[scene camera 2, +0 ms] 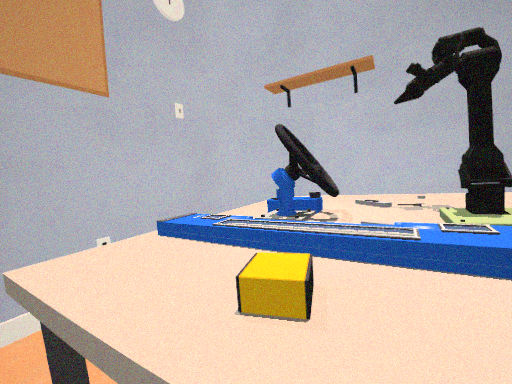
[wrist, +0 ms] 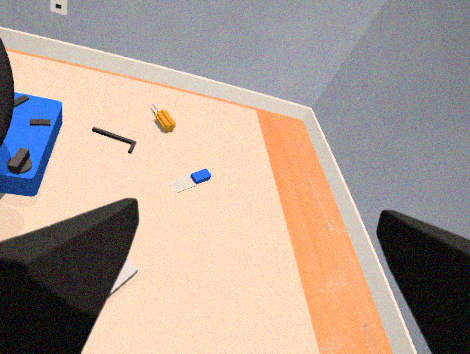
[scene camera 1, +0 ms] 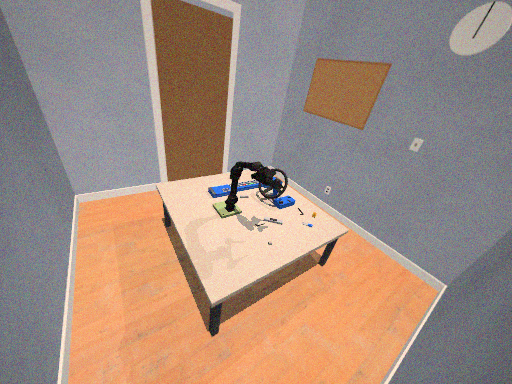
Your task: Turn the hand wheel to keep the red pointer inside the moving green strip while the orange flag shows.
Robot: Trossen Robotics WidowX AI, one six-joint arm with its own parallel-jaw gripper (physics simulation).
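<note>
The black hand wheel stands tilted on a blue post; part of its rim also shows at the left edge of the wrist view. My gripper is open and empty. In scene camera 2 it hangs above and to the right of the wheel, apart from it. In scene camera 1 the arm overlaps the wheel. The long blue panel lies flat with framed windows on top. Small coloured marks show on it in scene camera 1, but the red pointer and green strip cannot be made out. I cannot make out an orange flag.
A blue box with dark knobs sits by the wheel. A yellow block lies beside the panel. A black hex key, an orange item and a blue-ended item lie on the table. The arm stands on a green plate.
</note>
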